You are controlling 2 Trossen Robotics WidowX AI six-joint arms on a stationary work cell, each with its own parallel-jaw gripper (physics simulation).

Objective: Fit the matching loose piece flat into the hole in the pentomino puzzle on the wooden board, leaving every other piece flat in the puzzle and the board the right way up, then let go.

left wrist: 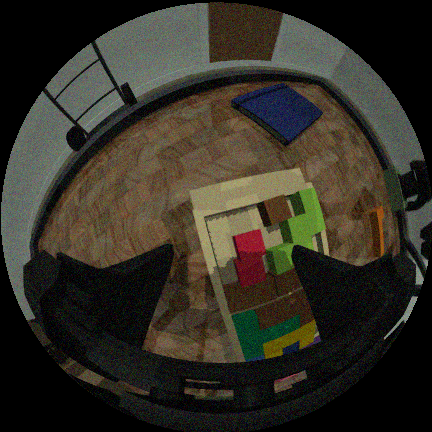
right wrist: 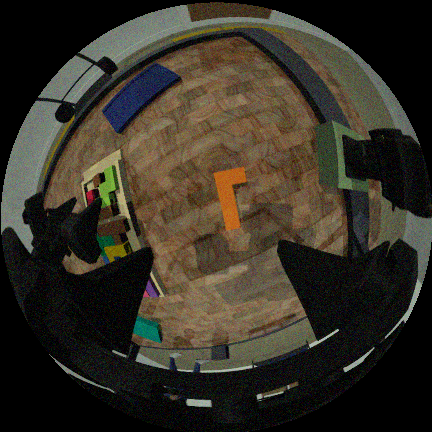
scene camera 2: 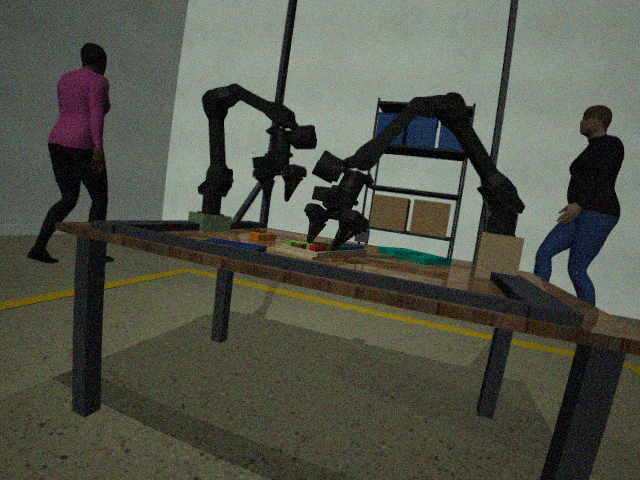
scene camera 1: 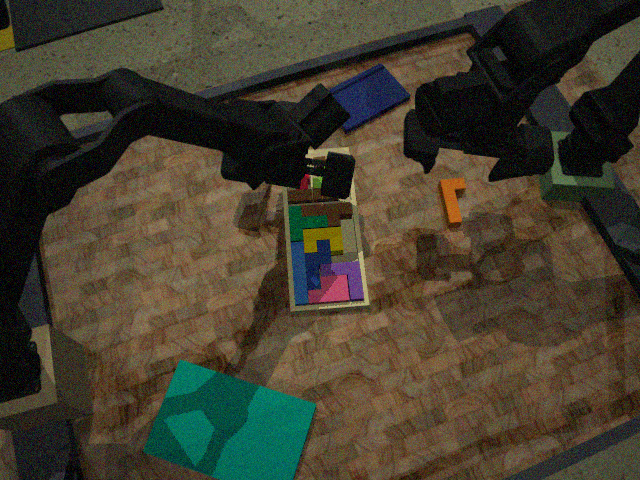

Labels:
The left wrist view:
my left gripper: 235, 251
lime piece: 307, 220, touched by my left gripper
wooden puzzle board: 221, 210
raised dark rim: 180, 90
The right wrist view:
my left gripper: 86, 198
my right gripper: 215, 251
orange L-shaped piece: 224, 179, on the table
wooden puzzle board: 124, 203
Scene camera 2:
my left gripper: 319, 246
my right gripper: 276, 201
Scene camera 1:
my left gripper: 295, 174
my right gripper: 457, 175
orange L-shaped piece: 448, 188
teal slab: 207, 418, on the table
wooden puzzle board: 352, 246
raised dark rim: 477, 25

